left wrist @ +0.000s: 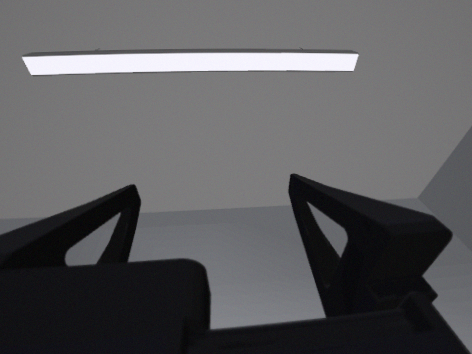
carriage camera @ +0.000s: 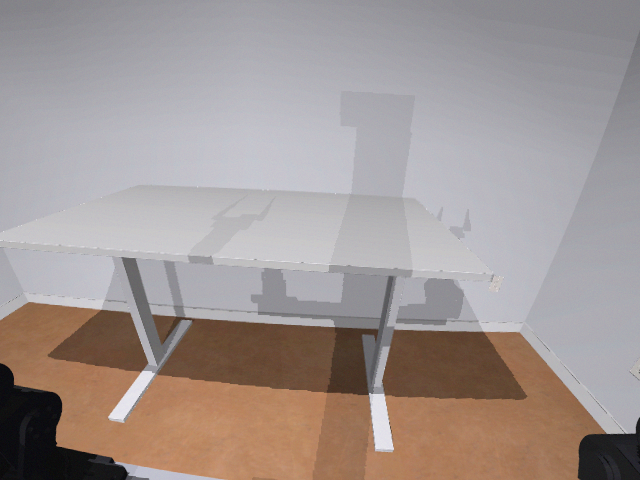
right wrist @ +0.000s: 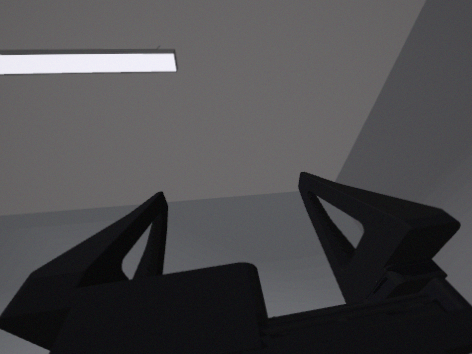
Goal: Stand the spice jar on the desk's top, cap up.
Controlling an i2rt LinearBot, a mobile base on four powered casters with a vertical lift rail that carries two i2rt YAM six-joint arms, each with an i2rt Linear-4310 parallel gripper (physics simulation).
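Frame: origin at the left arm's base, x ahead, y left, z up, level; metres.
Where they show: left gripper, fingertip midpoint: [left wrist: 214, 187]; right gripper, fingertip midpoint: [right wrist: 233, 188].
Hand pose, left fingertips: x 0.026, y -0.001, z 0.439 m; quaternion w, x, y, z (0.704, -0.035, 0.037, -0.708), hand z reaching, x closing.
Observation:
After its pixels a point has its place.
The desk [carriage camera: 289, 232] {x 0.674, y -0.210, z 0.081 m} stands in the middle of the carriage camera view, with a pale flat top and two white legs; shadows fall across it. The spice jar does not show in any view. My left gripper [left wrist: 214, 187] {x 0.026, y -0.001, z 0.439 m} is open, with no object between its fingers, and points up toward the ceiling and wall. My right gripper [right wrist: 233, 188] {x 0.031, y -0.673, z 0.442 m} is open, with no object between its fingers, and also points up. Neither gripper's fingers show in the carriage camera view, so their distance from the desk cannot be told.
In the carriage camera view, parts of the black arms show at the lower left and lower right corners. A grey wall [carriage camera: 206, 103] {x 1.284, y 0.312, z 0.499 m} stands behind the desk, and another wall at the right. The floor [carriage camera: 248, 413] {x 0.637, y -0.003, z -0.869 m} is brown. A ceiling light [left wrist: 190, 63] {x 0.102, y 0.093, z 1.208 m} [right wrist: 90, 63] {x 0.107, y -0.244, z 1.208 m} hangs above.

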